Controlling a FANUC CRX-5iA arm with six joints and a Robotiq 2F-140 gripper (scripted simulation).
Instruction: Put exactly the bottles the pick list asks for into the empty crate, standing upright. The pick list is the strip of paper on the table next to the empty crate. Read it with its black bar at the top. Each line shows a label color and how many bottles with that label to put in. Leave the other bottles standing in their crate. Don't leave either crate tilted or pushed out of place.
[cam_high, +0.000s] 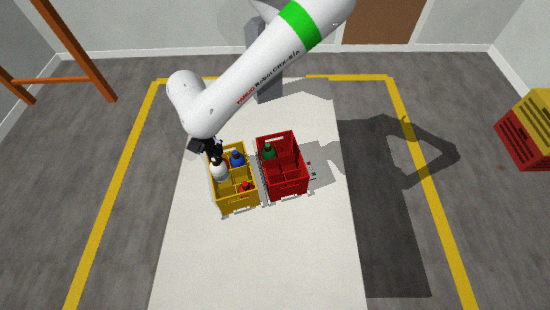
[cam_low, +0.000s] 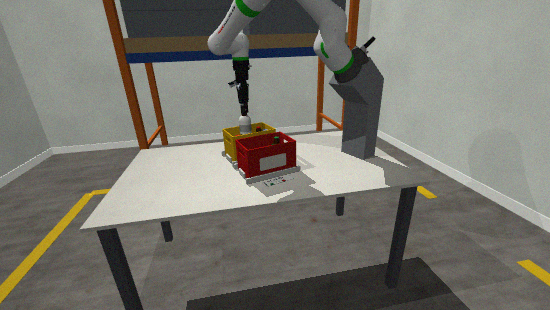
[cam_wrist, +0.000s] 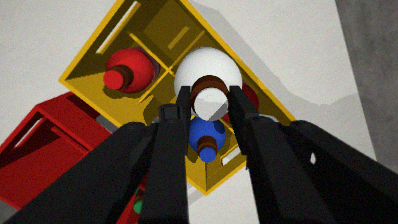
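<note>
The white-capped bottle is 8 cm below my hand. From my hand the other things lie so: blue-labelled bottle 21 cm below, 12 cm behind, 2 cm to the left; red-labelled bottle 21 cm below, 7 cm behind, 5 cm to the right; yellow crate 21 cm below, 4 cm to the left, 2 cm behind.
</note>
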